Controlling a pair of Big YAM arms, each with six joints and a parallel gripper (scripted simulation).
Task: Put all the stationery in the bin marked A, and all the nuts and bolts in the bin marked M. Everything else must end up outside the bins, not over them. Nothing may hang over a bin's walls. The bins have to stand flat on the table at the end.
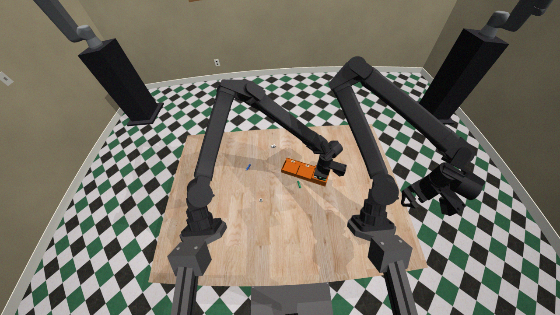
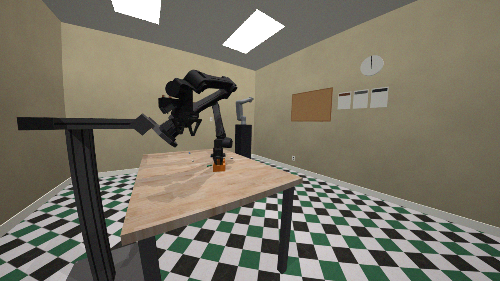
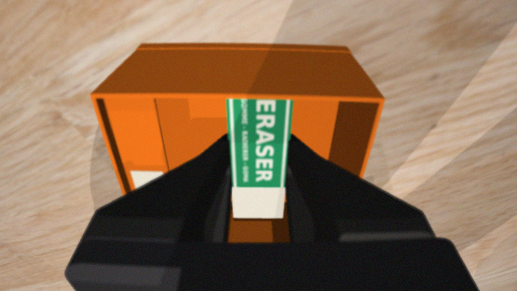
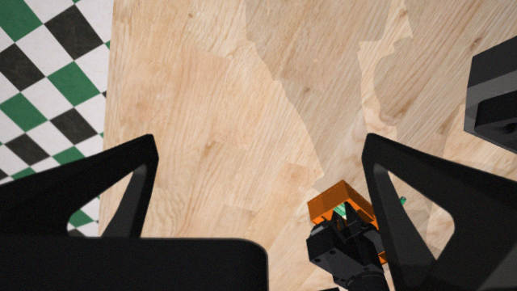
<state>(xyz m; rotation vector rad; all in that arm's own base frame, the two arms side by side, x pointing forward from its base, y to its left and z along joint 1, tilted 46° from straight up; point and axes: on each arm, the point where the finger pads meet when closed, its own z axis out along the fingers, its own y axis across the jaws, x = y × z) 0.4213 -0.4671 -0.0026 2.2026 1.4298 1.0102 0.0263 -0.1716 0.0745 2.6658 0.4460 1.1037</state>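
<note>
Right now the eraser is 10 mm to the left of my left hand. The rest, counted from my left hand: hex nut (320 mm to the left, 110 mm behind, 20 mm below); then pencil sharpener (250 mm to the left, 240 mm ahead, 20 mm below); then green cylinder (120 mm to the left, 30 mm behind, 20 mm below).
</note>
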